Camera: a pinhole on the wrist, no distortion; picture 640 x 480 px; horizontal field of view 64.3 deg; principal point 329.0 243.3 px. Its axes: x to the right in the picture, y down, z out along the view. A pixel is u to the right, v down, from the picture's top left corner.
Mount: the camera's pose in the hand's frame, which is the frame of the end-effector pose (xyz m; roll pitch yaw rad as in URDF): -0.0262 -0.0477 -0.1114 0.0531 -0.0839 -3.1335
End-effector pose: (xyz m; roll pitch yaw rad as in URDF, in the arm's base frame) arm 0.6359 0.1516 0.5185 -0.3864 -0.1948 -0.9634
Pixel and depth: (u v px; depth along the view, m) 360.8 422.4 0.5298
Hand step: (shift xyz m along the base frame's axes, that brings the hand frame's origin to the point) -0.0833 0.0691 0.4629
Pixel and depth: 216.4 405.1 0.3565
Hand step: -0.0161 -0.0454 0.2889
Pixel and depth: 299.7 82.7 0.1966
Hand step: 0.0369 0.0401 0.0636
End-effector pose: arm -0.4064 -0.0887 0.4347 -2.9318 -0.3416 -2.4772
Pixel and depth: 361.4 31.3 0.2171
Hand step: -0.0316 0.0158 -0.1114
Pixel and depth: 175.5 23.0 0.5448
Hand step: -0.3295 -0.0938 -0.3553
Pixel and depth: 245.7 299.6 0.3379
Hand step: -0.0277 -0.1630 -0.1725
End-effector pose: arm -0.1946 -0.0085 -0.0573 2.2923 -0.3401 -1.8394
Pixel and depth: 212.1 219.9 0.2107
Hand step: -0.0682 -0.0480 -0.0638
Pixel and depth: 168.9 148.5 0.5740
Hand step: -0.4456 -0.1496 -0.1420
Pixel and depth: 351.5 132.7 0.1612
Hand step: -0.0299 0.0161 -0.0394
